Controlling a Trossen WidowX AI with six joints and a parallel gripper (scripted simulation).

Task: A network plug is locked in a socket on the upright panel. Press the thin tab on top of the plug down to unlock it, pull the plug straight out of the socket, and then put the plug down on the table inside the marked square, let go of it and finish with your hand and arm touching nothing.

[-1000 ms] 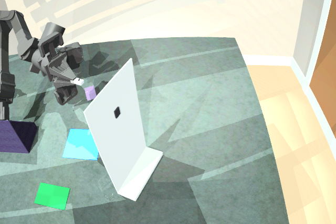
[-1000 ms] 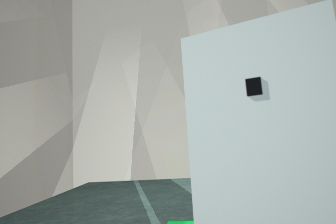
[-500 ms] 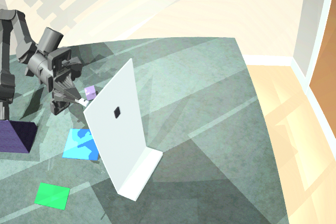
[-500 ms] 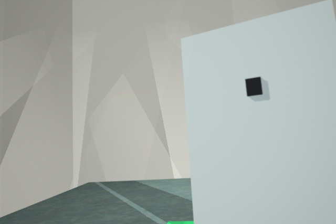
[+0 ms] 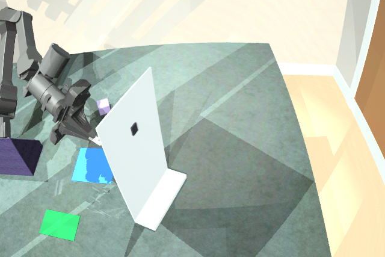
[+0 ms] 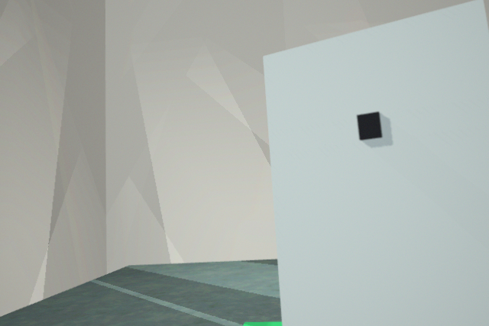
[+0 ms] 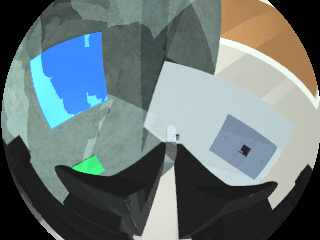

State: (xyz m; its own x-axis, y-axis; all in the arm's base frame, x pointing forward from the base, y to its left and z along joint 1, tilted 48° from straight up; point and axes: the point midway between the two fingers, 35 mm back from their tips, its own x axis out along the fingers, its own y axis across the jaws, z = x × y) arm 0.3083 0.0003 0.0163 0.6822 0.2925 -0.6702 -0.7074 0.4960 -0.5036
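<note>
The cyan square is 60 mm behind my gripper tip, 40 mm to the left of it and 150 mm below it. Also, from my gripper tip: white upright panel 120 mm ahead, 40 mm to the right, 10 mm below; network plug 10 mm ahead; green square 110 mm behind, 160 mm to the right, 150 mm below.
</note>
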